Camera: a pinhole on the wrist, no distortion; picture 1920 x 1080 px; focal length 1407.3 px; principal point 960.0 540.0 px. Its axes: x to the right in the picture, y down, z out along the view. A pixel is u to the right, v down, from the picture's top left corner.
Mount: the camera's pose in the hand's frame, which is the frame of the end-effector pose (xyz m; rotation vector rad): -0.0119 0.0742 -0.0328 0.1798 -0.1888 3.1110
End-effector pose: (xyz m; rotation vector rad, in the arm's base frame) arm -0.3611 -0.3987 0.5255 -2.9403 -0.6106 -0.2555
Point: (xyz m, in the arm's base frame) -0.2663 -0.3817 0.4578
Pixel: 111.6 853.5
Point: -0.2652 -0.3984 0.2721
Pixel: 883.5 427.9
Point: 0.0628 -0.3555 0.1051
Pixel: 243.7 101.3
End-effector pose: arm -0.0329 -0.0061 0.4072 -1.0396 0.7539 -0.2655
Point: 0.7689 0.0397 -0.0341
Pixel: outside the picture
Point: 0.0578 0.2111 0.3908
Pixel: 1328.6 146.7
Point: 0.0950 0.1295 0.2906
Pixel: outside the picture
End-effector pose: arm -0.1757 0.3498 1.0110 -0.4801 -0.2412 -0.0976
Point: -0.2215 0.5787 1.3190
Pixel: 997.6 422.8
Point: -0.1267 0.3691 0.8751
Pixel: behind the camera
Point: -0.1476 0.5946 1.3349
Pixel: 754.1 358.3
